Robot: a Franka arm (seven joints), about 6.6 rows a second.
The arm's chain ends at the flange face. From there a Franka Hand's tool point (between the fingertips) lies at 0.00 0.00 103.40 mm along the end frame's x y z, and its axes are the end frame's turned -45 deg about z.
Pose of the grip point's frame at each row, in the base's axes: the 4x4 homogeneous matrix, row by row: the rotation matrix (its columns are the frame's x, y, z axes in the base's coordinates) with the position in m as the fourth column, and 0 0 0 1 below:
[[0.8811 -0.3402 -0.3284 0.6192], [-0.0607 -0.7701 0.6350 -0.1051], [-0.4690 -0.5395 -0.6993 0.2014], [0 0 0 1]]
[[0.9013 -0.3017 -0.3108 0.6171], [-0.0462 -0.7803 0.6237 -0.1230], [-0.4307 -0.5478 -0.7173 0.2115], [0 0 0 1]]
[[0.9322 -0.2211 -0.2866 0.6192], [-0.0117 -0.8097 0.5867 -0.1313], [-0.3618 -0.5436 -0.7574 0.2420], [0 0 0 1]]
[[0.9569 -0.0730 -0.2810 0.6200], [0.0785 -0.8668 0.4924 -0.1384], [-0.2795 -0.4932 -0.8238 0.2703], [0 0 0 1]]
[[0.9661 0.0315 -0.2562 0.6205], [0.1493 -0.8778 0.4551 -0.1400], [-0.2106 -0.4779 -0.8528 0.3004], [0 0 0 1]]
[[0.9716 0.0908 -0.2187 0.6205], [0.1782 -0.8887 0.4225 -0.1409], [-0.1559 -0.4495 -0.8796 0.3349], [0 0 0 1]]
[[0.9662 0.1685 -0.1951 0.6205], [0.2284 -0.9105 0.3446 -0.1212], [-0.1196 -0.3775 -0.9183 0.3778], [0 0 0 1]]
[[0.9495 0.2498 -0.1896 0.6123], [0.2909 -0.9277 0.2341 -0.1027], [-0.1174 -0.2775 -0.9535 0.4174], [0 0 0 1]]
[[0.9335 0.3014 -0.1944 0.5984], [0.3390 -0.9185 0.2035 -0.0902], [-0.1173 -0.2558 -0.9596 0.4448], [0 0 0 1]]
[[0.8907 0.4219 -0.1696 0.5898], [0.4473 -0.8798 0.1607 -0.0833], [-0.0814 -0.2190 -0.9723 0.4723], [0 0 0 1]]
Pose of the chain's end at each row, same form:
[[0.3825 -0.8636 -0.3284 0.6532], [-0.5875 -0.5016 0.6350 -0.1708], [-0.7131 -0.0499 -0.6993 0.2737], [0 0 0 1]]
[[0.4240 -0.8506 -0.3108 0.6492], [-0.5844 -0.5191 0.6237 -0.1875], [-0.6919 -0.0828 -0.7173 0.2857], [0 0 0 1]]
[[0.5028 -0.8155 -0.2866 0.6488], [-0.5808 -0.5643 0.5867 -0.1920], [-0.6402 -0.1286 -0.7574 0.3203], [0 0 0 1]]
[[0.6250 -0.7282 -0.2810 0.6491], [-0.5574 -0.6684 0.4924 -0.1893], [-0.5464 -0.1511 -0.8238 0.3555], [0 0 0 1]]
[[0.7054 -0.6609 -0.2562 0.6470], [-0.5151 -0.7263 0.4551 -0.1871], [-0.4868 -0.1890 -0.8528 0.3886], [0 0 0 1]]
[[0.7512 -0.6228 -0.2187 0.6431], [-0.5024 -0.7544 0.4225 -0.1846], [-0.4281 -0.2076 -0.8796 0.4259], [0 0 0 1]]
[[0.8024 -0.5641 -0.1951 0.6407], [-0.4823 -0.8053 0.3446 -0.1568], [-0.3515 -0.1824 -0.9183 0.4728], [0 0 0 1]]
[[0.8480 -0.4948 -0.1896 0.6319], [-0.4503 -0.8617 0.2341 -0.1269], [-0.2792 -0.1132 -0.9535 0.5160], [0 0 0 1]]
[[0.8732 -0.4470 -0.1944 0.6185], [-0.4098 -0.8892 0.2035 -0.1112], [-0.2638 -0.0979 -0.9596 0.5440], [0 0 0 1]]
[[0.9281 -0.3315 -0.1696 0.6073], [-0.3058 -0.9384 0.1607 -0.0999], [-0.2124 -0.0973 -0.9723 0.5728], [0 0 0 1]]

